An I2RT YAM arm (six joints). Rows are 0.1 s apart.
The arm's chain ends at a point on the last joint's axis. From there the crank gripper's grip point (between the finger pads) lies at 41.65 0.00 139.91 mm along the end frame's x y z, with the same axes.
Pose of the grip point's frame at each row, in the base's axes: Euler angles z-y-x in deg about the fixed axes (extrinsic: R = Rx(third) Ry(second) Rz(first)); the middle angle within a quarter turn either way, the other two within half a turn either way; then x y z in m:
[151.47 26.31 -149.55 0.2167 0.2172 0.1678]
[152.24 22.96 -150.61 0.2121 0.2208 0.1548]
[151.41 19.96 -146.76 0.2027 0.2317 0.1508]
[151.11 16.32 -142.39 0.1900 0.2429 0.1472]
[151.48 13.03 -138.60 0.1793 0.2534 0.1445]
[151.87 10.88 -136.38 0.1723 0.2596 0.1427]
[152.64 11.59 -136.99 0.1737 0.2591 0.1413]
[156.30 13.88 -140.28 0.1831 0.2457 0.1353]
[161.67 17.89 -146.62 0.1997 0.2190 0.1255]
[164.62 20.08 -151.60 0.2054 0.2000 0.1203]
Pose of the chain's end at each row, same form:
[151.47 26.31 -149.55 0.1875 0.1626 0.3000]
[152.24 22.96 -150.61 0.1915 0.1674 0.2891]
[151.41 19.96 -146.76 0.1893 0.1694 0.2822]
[151.11 16.32 -142.39 0.1857 0.1706 0.2740]
[151.48 13.03 -138.60 0.1834 0.1727 0.2661]
[151.87 10.88 -136.38 0.1820 0.1742 0.2607]
[152.64 11.59 -136.99 0.1818 0.1745 0.2600]
[156.30 13.88 -140.28 0.1866 0.1659 0.2575]
[161.67 17.89 -146.62 0.1943 0.1500 0.2540]
[164.62 20.08 -151.60 0.1951 0.1407 0.2533]

